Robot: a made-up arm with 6 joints. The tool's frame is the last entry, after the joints.
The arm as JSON. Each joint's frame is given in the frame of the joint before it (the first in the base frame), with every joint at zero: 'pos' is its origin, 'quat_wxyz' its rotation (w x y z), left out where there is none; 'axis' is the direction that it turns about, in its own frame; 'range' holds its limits. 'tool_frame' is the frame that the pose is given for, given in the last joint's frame.
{
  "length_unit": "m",
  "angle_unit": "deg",
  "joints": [
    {
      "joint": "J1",
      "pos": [
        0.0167,
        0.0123,
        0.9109
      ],
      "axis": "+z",
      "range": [
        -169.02,
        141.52
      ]
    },
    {
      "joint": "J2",
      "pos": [
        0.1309,
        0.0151,
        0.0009
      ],
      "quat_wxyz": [
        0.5,
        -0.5,
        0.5,
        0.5
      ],
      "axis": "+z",
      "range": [
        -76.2,
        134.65
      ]
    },
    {
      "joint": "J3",
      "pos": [
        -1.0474,
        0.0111,
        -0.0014
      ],
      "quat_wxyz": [
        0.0,
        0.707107,
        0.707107,
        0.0
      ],
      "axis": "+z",
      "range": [
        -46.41,
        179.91
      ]
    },
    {
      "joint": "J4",
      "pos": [
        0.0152,
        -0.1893,
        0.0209
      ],
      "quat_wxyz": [
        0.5,
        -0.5,
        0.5,
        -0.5
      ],
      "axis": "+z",
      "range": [
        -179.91,
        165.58
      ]
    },
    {
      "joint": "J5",
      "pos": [
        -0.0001,
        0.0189,
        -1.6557
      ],
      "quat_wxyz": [
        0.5,
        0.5,
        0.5,
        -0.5
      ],
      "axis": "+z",
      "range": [
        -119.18,
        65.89
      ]
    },
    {
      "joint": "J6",
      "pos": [
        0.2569,
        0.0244,
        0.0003
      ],
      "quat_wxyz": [
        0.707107,
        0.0,
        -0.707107,
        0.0
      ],
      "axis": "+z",
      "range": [
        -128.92,
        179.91
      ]
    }
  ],
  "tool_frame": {
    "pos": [
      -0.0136,
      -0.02,
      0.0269
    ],
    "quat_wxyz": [
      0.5,
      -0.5,
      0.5,
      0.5
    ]
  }
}
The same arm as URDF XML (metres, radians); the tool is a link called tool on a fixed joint. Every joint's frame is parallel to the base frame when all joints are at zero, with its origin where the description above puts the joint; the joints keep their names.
<robot name="arm">
<link name="base"/>
<link name="link1"/>
<link name="link2"/>
<link name="link3"/>
<link name="link4"/>
<link name="link5"/>
<link name="link6"/>
<link name="tool"/>
<joint name="J1" type="revolute"><parent link="base"/><child link="link1"/><origin xyz="0.0167 0.0123 0.9109"/><axis xyz="0 0 1"/><limit lower="-2.9500" upper="2.4700"/></joint>
<joint name="J2" type="revolute"><parent link="link1"/><child link="link2"/><origin xyz="0.1309 0.0151 0.0009"/><axis xyz="0 1 0"/><limit lower="-1.3299" upper="2.3501"/></joint>
<joint name="J3" type="revolute"><parent link="link2"/><child link="link3"/><origin xyz="-0.0111 -0.0014 1.0474"/><axis xyz="0 -1 0"/><limit lower="-0.8100" upper="3.1400"/></joint>
<joint name="J4" type="revolute"><parent link="link3"/><child link="link4"/><origin xyz="-0.0152 -0.0209 0.1893"/><axis xyz="-1 0 0"/><limit lower="-3.1400" upper="2.8899"/></joint>
<joint name="J5" type="revolute"><parent link="link4"/><child link="link5"/><origin xyz="1.6557 0.0189 -0.0001"/><axis xyz="0 -1 0"/><limit lower="-2.0801" upper="1.1500"/></joint>
<joint name="J6" type="revolute"><parent link="link5"/><child link="link6"/><origin xyz="0.2569 -0.0003 0.0244"/><axis xyz="-1 0 0"/><limit lower="-2.2501" upper="3.1400"/></joint>
<joint name="tool_fixed" type="fixed"><parent link="link6"/><child link="tool"/><origin xyz="-0.0269 0.0136 -0.0200"/></joint>
</robot>

